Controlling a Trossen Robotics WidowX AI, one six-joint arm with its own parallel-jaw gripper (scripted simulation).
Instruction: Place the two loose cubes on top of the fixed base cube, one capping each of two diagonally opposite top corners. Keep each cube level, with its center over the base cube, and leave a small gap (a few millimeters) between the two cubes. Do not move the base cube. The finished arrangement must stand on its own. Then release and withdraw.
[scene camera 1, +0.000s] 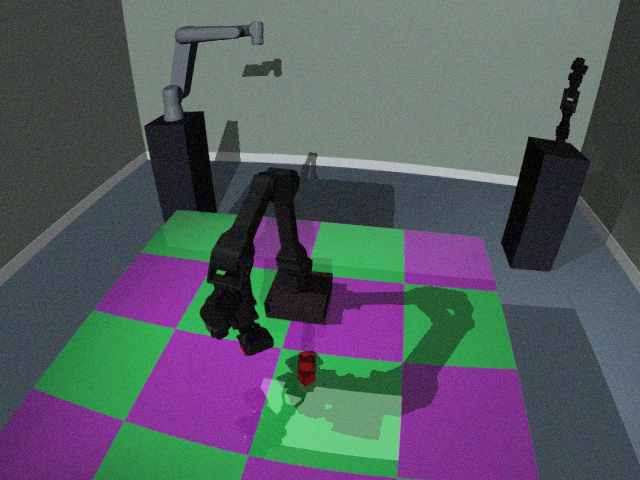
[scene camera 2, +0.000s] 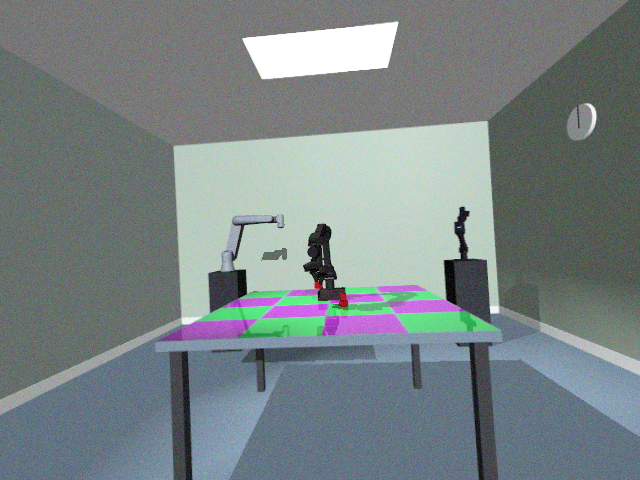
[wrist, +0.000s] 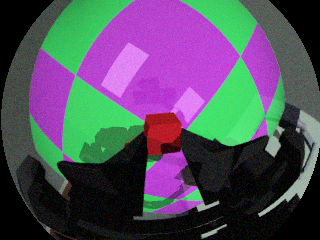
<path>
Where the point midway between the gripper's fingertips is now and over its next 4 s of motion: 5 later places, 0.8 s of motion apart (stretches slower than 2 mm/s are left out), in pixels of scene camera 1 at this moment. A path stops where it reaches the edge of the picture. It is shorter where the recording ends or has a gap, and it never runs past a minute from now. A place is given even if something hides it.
My gripper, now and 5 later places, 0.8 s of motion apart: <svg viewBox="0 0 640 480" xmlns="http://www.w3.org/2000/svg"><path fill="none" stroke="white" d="M248 344L278 353L303 360L304 369L304 373L304 365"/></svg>
</path>
